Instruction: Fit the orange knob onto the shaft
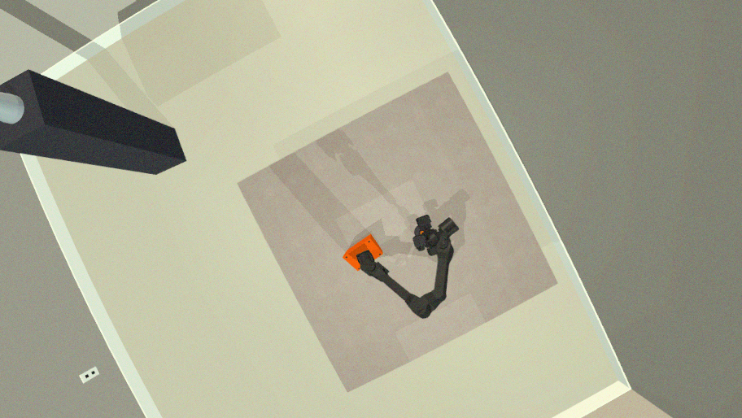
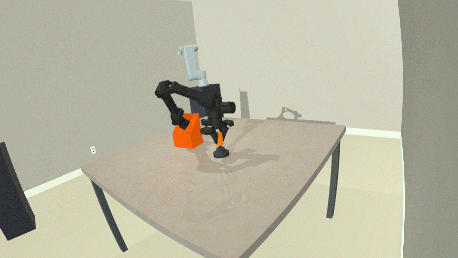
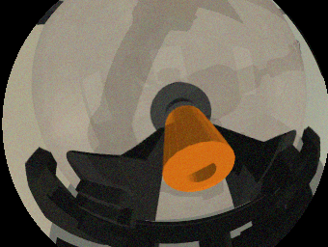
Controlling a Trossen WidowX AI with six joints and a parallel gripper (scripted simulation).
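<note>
My gripper tip is now 2 cm below the orange knob. From my gripper tip the other things lie so: dark round pedestal 4 cm below.
</note>
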